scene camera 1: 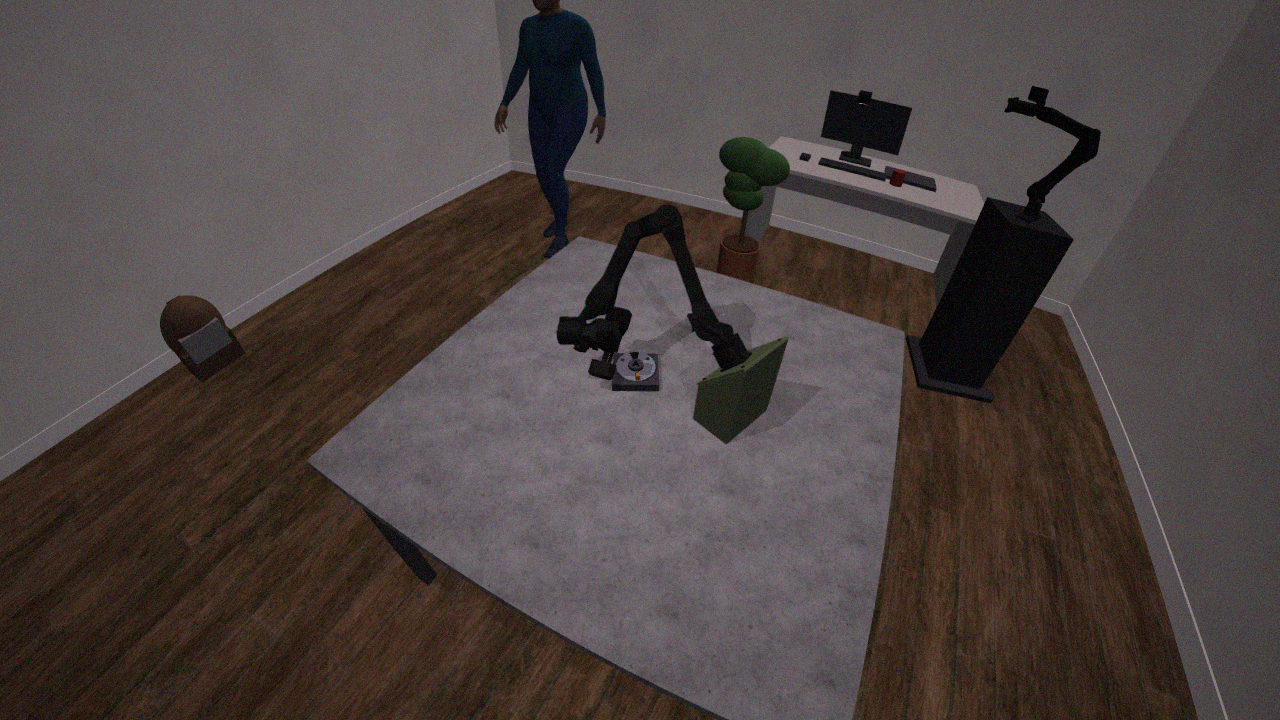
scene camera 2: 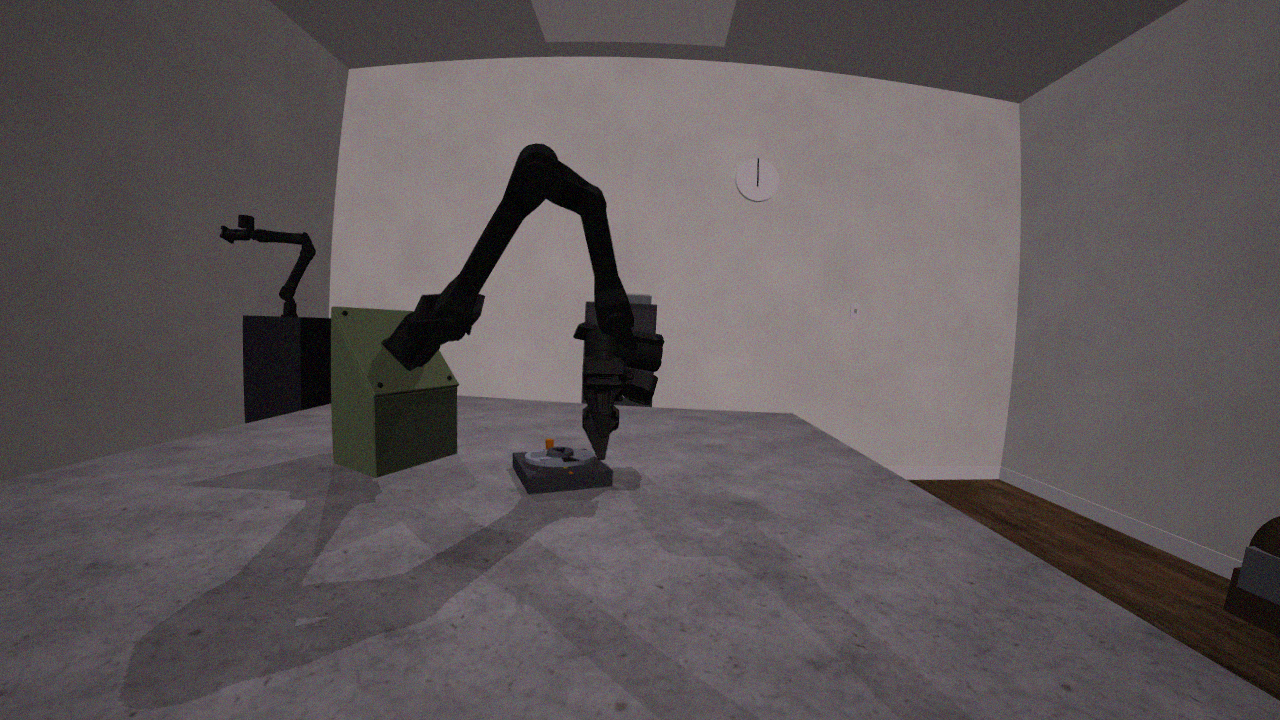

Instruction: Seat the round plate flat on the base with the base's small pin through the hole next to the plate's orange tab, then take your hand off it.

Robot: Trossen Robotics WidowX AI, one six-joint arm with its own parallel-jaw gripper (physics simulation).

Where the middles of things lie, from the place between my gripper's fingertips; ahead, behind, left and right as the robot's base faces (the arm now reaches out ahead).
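Labels:
I find my hand 20 mm above the round light-grey plate (scene camera 2: 539,457), 60 mm past it and 30 mm to the right of it. Then there is the dark square base (scene camera 2: 536,479), which is 40 mm below my hand, 60 mm behind it and 30 mm to the left of it.

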